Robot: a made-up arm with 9 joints. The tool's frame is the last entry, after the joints. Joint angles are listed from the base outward. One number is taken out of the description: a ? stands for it. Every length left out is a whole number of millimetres.
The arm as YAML. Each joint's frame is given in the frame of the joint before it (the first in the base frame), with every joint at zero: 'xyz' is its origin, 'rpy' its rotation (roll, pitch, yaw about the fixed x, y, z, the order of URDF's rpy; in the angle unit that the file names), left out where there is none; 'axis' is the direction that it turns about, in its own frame. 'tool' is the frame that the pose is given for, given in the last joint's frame.
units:
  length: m
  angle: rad
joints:
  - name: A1
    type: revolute
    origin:
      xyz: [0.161, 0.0, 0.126]
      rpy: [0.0, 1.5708, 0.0]
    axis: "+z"
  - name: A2
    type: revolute
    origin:
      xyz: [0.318, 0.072, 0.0]
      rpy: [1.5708, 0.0, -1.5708]
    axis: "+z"
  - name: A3
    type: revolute
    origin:
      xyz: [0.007, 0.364, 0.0]
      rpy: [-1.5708, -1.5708, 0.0]
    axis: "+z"
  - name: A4
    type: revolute
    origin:
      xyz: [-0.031, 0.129, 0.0]
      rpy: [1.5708, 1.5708, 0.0]
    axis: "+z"
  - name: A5
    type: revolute
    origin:
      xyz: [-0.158, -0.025, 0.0]
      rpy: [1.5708, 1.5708, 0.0]
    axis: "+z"
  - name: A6
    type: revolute
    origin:
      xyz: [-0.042, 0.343, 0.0]
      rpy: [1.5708, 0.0, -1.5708]
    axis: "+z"
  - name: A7
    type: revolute
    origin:
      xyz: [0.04, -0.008, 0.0]
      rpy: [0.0, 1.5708, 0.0]
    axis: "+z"
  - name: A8
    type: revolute
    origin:
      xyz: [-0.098, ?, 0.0]
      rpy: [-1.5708, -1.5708, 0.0]
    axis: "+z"
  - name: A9
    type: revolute
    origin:
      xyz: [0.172, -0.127, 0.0]
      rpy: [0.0, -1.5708, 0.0]
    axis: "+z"
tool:
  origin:
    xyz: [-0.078, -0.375, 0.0]
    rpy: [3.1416, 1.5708, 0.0]
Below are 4 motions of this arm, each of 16 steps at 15 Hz.
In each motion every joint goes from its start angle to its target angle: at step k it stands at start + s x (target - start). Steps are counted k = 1, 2, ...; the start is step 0. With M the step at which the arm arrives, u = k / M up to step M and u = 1 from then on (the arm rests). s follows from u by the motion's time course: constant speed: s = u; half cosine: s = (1 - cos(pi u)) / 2; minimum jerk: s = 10 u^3 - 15 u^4 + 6 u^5.
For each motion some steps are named. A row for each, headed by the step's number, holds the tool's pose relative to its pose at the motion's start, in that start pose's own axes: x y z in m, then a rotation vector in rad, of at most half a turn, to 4 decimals.
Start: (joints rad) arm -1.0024 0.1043 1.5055 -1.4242 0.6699 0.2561 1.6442 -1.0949 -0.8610
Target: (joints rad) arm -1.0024 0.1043 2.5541 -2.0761 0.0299 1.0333 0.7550 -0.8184 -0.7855
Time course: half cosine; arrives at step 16
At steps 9, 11, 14, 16:
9: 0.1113 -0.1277 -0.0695 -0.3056 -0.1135 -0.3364
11: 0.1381 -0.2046 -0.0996 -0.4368 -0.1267 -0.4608
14: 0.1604 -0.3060 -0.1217 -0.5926 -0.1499 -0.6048
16: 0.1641 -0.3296 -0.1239 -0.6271 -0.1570 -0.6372

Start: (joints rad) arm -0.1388 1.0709 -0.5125 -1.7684 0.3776 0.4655 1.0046 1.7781 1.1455
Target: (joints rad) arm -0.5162 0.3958 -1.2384 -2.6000 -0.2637 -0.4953 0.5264 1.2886 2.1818
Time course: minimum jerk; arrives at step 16
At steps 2, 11, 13, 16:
2: -0.0020 -0.0075 -0.0023 -0.0202 -0.0426 -0.0056
11: 0.0112 -0.4690 -0.1022 -1.0843 -1.9688 -0.1936
13: -0.0088 -0.5287 -0.0710 -1.1366 -2.2442 -0.1324
16: -0.0198 -0.5467 -0.0577 -1.1383 -2.3397 -0.0995

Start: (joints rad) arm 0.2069 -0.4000 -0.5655 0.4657 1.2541 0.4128 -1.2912 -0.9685 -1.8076
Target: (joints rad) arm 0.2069 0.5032 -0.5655 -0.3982 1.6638 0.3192 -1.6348 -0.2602 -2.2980
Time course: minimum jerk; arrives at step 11
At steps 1, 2, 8, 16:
1: -0.0046 0.0018 -0.0006 0.0006 -0.0067 0.0086
2: -0.0328 0.0120 -0.0046 0.0048 -0.0450 0.0599
8: -0.7641 -0.2668 -0.1486 0.3796 -0.2364 1.2439
16: -0.8390 -0.3919 -0.1482 0.4675 -0.1546 1.3999

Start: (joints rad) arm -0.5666 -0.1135 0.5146 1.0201 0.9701 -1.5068 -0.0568 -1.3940 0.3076
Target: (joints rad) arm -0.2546 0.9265 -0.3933 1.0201 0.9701 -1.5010 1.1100 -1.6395 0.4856
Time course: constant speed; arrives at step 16
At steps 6, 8, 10, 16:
6: -0.1734 0.1903 0.1028 -0.2347 -0.5778 0.3032
8: -0.2387 0.2331 0.1043 -0.3165 -0.7775 0.3980
10: -0.2994 0.2639 0.0902 -0.4006 -0.9782 0.4906
16: -0.4137 0.2855 -0.0179 -0.6711 -1.5714 0.7640

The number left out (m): -0.043
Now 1 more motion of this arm.
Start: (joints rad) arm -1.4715 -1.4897 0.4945 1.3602 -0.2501 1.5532 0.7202 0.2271 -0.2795
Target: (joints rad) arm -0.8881 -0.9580 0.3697 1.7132 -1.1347 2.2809 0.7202 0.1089 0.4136
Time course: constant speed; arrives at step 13
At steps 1, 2, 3, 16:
1: 0.0663 -0.0177 -0.0673 -0.1426 0.0726 -0.1003
2: 0.1216 -0.0496 -0.1364 -0.2861 0.1520 -0.1952
3: 0.1642 -0.0944 -0.2044 -0.4301 0.2376 -0.2846
16: -0.0613 -0.7188 -0.3378 -1.8471 1.3584 -0.8630

